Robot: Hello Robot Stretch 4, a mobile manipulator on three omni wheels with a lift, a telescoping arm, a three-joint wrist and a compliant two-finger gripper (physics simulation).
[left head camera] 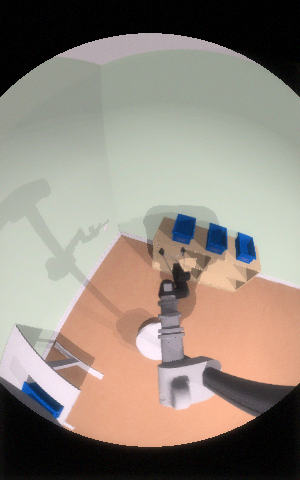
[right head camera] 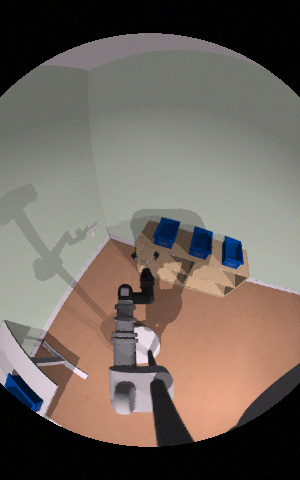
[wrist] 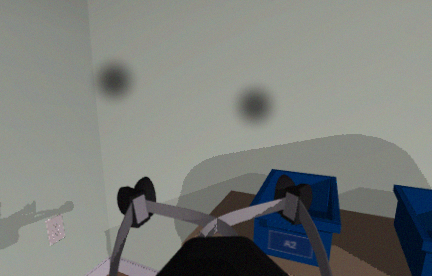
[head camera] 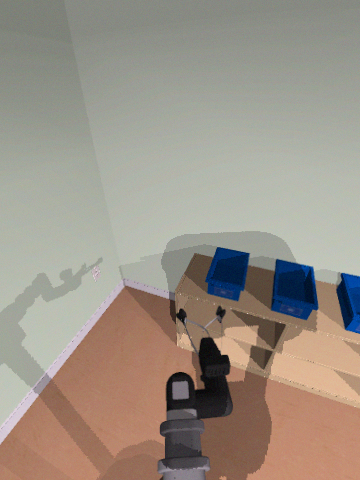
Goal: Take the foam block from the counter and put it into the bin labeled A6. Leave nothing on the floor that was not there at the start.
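Frame: origin at the robot's base, x ahead, y right, z down, level; millimetres.
Seen in the pictures: gripper, fingertip midpoint: [left head camera: 171, 247] [right head camera: 144, 252] [wrist: 215, 191] [head camera: 200, 309]; robot's base at its link origin: [left head camera: 156, 339] [right head camera: 139, 343].
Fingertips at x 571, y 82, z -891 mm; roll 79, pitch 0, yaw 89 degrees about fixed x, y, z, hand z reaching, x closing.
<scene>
Pixels of each thing's top centre, then the offset from my fingertips to it. Level surfaces: height alone.
- blue bin labeled A2 at its top centre: [wrist: 298, 190] [head camera: 229, 265] [right head camera: 167, 227] [left head camera: 184, 224] dy +224, dx +424, dz +188 mm
- middle blue bin at its top centre: [head camera: 295, 280] [right head camera: 202, 238] [left head camera: 218, 234] dy +542, dx +283, dz +188 mm
- right blue bin at its top centre: [right head camera: 234, 248] [left head camera: 247, 244] dy +860, dx +142, dz +188 mm
- white table at its surface level: dz +198 mm
My gripper [head camera: 201, 314] [left head camera: 172, 251] [right head camera: 145, 256] [wrist: 215, 191] is open, its two black fingertips wide apart with nothing between them. It is at the left end of a wooden shelf unit [head camera: 257, 292] [left head camera: 201, 237] [right head camera: 183, 239] [wrist: 367, 230], in front of it in the head view. A blue bin labeled A2 [head camera: 227, 272] [left head camera: 184, 229] [right head camera: 166, 233] [wrist: 290, 244] stands at the left on its top; the right fingertip overlaps it in the wrist view. The foam block does not show, and no label A6 can be read.
A middle blue bin [head camera: 294, 287] [left head camera: 217, 239] [right head camera: 201, 243] and a right blue bin [head camera: 352, 305] [left head camera: 245, 248] [right head camera: 233, 252] stand on the shelf unit. Walls meet in a corner left of it. A white table [left head camera: 55, 387] [right head camera: 35, 377] with a blue bin [left head camera: 42, 399] [right head camera: 22, 392] is at lower left.
</scene>
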